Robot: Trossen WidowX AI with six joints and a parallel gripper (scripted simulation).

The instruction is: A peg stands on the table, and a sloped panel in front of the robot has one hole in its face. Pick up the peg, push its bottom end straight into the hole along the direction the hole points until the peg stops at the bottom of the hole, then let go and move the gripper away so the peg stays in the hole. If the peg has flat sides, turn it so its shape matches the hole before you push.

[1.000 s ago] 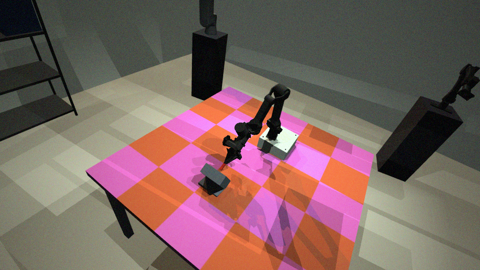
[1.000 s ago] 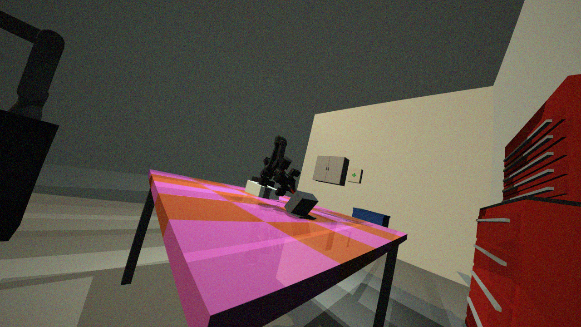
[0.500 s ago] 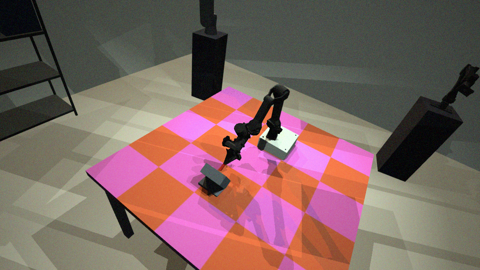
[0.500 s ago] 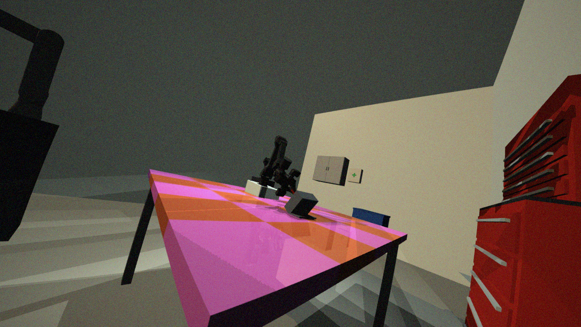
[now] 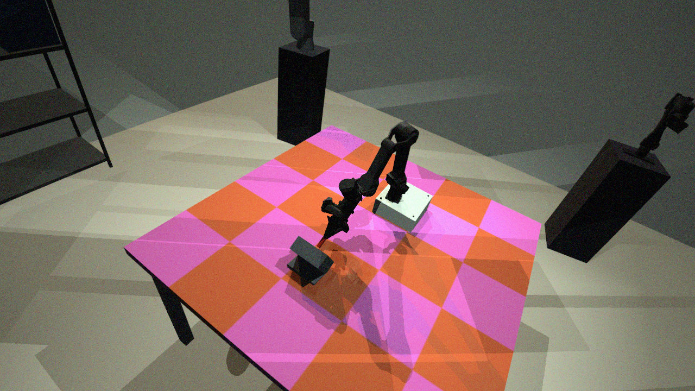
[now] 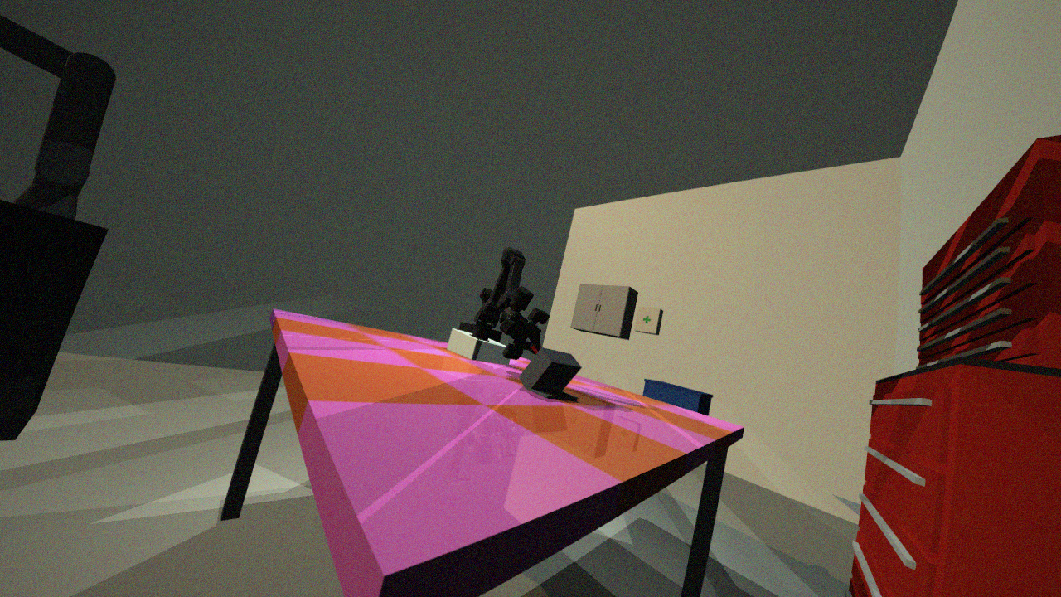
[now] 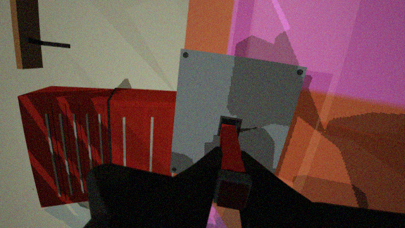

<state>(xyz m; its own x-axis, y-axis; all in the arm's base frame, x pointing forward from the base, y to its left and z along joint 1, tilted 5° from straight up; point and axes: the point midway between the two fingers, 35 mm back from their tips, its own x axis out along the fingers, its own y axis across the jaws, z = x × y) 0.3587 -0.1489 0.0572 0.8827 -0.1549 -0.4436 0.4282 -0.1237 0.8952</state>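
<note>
Right now the sloped panel is 6 cm ahead of my gripper tip, 4 cm below it and 1 cm to the right of it. From my gripper tip the other things lie so: red peg: 1 cm behind, 1 cm above.
</note>
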